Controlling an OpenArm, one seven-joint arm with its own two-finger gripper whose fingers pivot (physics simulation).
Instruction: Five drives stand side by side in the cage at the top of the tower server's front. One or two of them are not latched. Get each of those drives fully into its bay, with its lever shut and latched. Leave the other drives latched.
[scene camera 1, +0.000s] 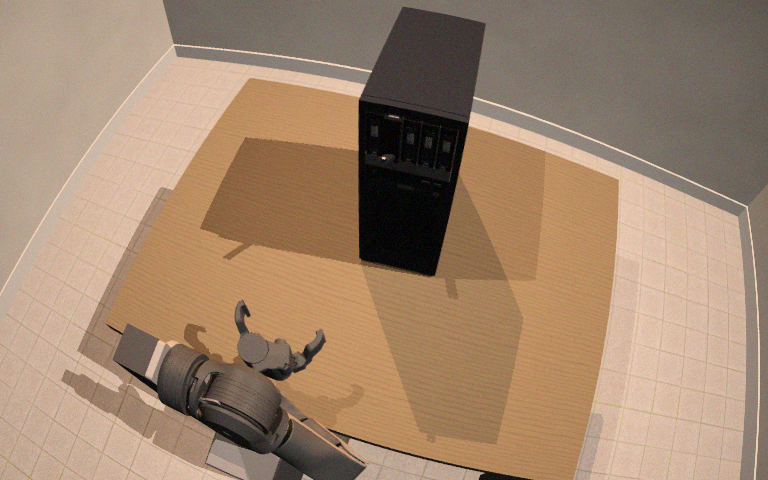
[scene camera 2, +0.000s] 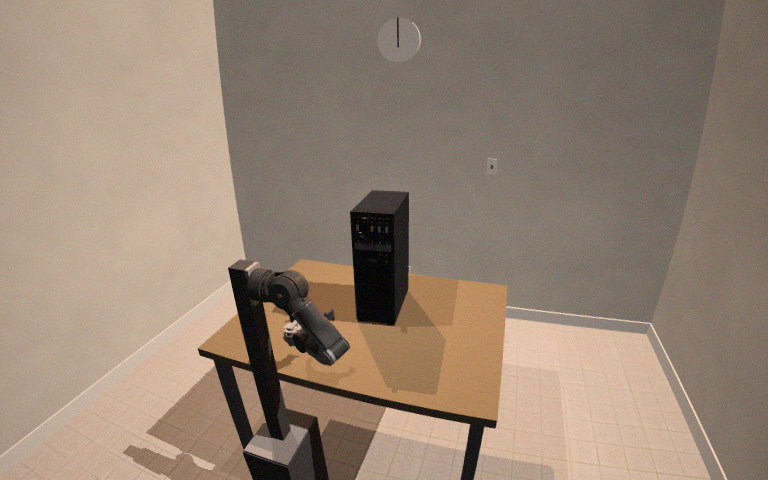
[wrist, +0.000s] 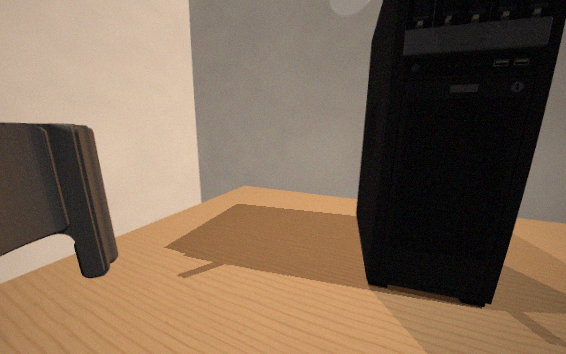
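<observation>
The black tower server stands upright on the table. In its top cage, the second drive from the left looks different: a pale lever juts out at its lower end. How far that drive stands out of its bay is hard to tell. The first drive, third drive, fourth drive and fifth drive look flush, with levers shut. My gripper is wide open and empty, above the table, well in front and left of the tower. One finger shows in the wrist view.
The wooden table carries the tower near its back. The arm's post stands at the table's front left edge. A grey wall is behind the table. Shadows of the tower and arm lie across the tabletop.
</observation>
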